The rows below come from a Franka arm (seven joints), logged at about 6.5 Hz.
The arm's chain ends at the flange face. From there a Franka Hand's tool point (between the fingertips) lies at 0.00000 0.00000 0.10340 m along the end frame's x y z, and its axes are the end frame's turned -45 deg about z.
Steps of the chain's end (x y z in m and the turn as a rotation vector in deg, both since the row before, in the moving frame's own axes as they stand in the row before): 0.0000, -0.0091, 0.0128, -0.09, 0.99, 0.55; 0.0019, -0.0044, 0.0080, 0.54, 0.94, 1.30; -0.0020, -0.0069, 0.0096, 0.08, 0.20, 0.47; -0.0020, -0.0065, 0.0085, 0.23, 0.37, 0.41; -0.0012, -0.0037, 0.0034, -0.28, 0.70, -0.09
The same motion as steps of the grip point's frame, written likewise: 0.0076, -0.0051, 0.0128, -0.76, 0.64, 0.55; 0.0063, -0.0012, 0.0080, -0.28, 1.05, 1.30; 0.0038, -0.0061, 0.0096, -0.08, 0.20, 0.47; 0.0039, -0.0058, 0.0085, -0.10, 0.42, 0.41; 0.0023, -0.0022, 0.0034, -0.69, 0.30, -0.09
